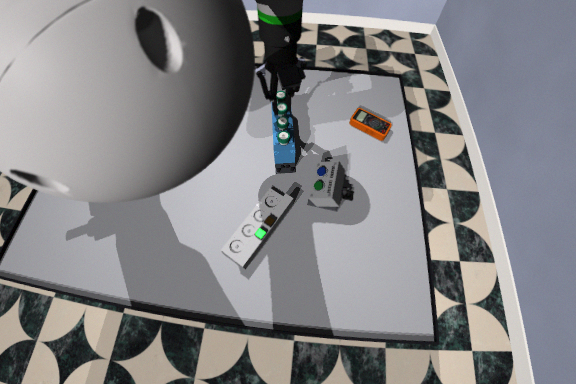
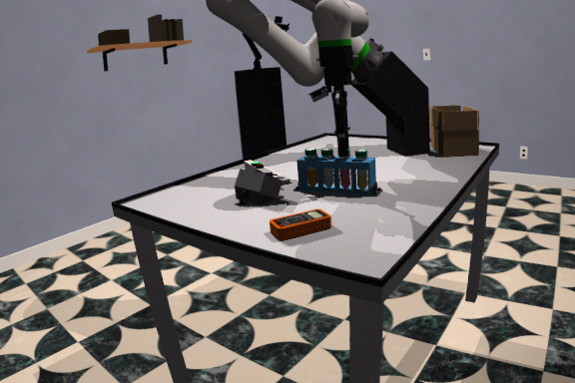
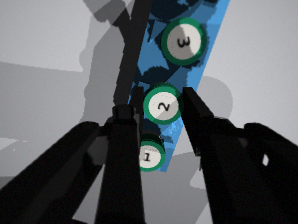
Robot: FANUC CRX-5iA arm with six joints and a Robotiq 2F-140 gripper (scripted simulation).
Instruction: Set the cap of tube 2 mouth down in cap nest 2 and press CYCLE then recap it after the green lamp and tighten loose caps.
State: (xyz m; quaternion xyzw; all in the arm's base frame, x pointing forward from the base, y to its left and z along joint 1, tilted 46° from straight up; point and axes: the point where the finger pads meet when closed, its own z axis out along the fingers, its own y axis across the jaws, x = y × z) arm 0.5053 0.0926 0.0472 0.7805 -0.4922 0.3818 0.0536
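My gripper is now 3 cm above the cap. From my hand the other things lie so: green ready key 24 cm to the right, 9 cm ahead, 7 cm below; then blue cycle key 19 cm to the right, 10 cm ahead, 7 cm below; then key housing 22 cm to the right, 11 cm ahead, 9 cm below.
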